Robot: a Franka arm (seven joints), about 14 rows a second.
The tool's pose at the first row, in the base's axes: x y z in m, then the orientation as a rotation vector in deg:
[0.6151 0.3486 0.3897 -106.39 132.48 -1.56]
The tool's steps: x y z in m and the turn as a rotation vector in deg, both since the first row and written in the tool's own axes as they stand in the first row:
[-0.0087 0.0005 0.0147 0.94 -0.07 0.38]
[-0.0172 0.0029 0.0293 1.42 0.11 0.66]
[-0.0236 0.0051 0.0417 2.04 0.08 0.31]
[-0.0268 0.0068 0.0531 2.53 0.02 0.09]
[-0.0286 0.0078 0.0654 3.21 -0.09 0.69]
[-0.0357 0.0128 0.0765 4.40 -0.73 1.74]
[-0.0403 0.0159 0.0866 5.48 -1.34 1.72]
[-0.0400 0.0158 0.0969 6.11 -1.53 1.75]
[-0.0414 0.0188 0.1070 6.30 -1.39 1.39]
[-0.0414 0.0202 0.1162 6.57 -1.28 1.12]
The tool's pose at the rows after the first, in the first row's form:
[0.6186 0.3586 0.3763 -105.48 132.37 -2.52]
[0.6202 0.3687 0.3626 -105.00 132.53 -3.20]
[0.6212 0.3766 0.3510 -105.09 131.91 -3.93]
[0.6219 0.3812 0.3399 -105.09 131.45 -4.46]
[0.6231 0.3843 0.3279 -104.02 131.61 -5.04]
[0.6214 0.3934 0.3173 -101.99 131.59 -5.64]
[0.6209 0.3995 0.3075 -101.26 130.67 -6.28]
[0.6224 0.4002 0.2974 -100.84 130.28 -6.80]
[0.6213 0.4032 0.2872 -101.22 129.96 -7.18]
[0.6213 0.4043 0.2780 -101.44 129.67 -7.62]

